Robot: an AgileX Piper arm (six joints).
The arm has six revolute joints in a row. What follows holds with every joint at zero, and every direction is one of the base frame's.
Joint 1 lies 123 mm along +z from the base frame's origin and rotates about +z.
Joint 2 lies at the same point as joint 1 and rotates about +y.
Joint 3 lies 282.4 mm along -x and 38.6 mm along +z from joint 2 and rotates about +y.
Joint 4 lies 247.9 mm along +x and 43.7 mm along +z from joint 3 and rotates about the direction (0.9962, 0, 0.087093).
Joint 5 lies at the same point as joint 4 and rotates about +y.
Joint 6 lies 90.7 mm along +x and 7.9 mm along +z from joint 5 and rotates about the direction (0.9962, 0, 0.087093).
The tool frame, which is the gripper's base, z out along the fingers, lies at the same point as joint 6; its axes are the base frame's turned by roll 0, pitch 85 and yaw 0 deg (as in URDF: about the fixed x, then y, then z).
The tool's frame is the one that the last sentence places.
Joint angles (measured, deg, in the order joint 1, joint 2, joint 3, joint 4, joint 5, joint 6), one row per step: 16.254, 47.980, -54.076, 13.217, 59.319, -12.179; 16.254, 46.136, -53.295, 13.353, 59.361, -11.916; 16.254, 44.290, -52.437, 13.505, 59.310, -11.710; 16.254, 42.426, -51.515, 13.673, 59.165, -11.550; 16.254, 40.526, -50.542, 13.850, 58.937, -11.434; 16.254, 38.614, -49.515, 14.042, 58.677, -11.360; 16.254, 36.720, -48.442, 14.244, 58.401, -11.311; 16.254, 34.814, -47.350, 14.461, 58.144, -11.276; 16.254, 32.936, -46.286, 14.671, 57.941, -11.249; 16.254, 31.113, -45.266, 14.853, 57.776, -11.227
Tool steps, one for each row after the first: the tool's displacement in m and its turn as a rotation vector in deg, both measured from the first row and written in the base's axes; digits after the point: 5 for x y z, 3 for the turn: -0.00743, -0.00197, 0.00032, 0.566, -0.845, -0.152; -0.01468, -0.00388, 0.00010, 1.125, -1.720, -0.275; -0.02179, -0.00575, -0.00055, 1.691, -2.650, -0.379; -0.02884, -0.00761, -0.00153, 2.263, -3.654, -0.464; -0.03576, -0.00942, -0.00296, 2.824, -4.659, -0.520; -0.04245, -0.01115, -0.00487, 3.368, -5.623, -0.558; -0.04905, -0.01283, -0.00710, 3.909, -6.564, -0.576; -0.05547, -0.01446, -0.00950, 4.421, -7.460, -0.575; -0.06158, -0.01604, -0.01200, 4.889, -8.320, -0.566
